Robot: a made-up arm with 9 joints. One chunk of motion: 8 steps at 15 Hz.
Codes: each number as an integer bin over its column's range. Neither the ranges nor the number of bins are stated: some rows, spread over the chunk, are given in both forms.
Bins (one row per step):
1: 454 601 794 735 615 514 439 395 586
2: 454 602 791 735 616 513 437 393 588
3: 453 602 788 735 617 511 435 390 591
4: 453 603 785 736 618 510 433 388 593
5: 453 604 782 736 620 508 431 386 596
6: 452 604 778 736 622 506 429 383 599
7: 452 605 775 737 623 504 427 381 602
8: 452 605 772 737 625 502 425 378 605
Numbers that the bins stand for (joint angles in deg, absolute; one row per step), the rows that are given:
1: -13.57 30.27 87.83 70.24 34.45 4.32 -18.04 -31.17 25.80
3: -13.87 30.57 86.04 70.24 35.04 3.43 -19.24 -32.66 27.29
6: -14.17 31.17 83.06 70.53 36.53 1.94 -21.03 -34.74 29.67
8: -14.17 31.46 81.27 70.83 37.43 0.75 -22.22 -36.24 31.46
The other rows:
2: -13.57 30.57 86.94 70.24 34.74 4.03 -18.64 -31.76 26.39
4: -13.87 30.87 85.15 70.53 35.34 3.13 -19.83 -33.25 27.89
5: -13.87 31.17 84.25 70.53 35.94 2.54 -20.43 -33.85 28.78
7: -14.17 31.46 82.16 70.83 36.83 1.34 -21.62 -35.34 30.57

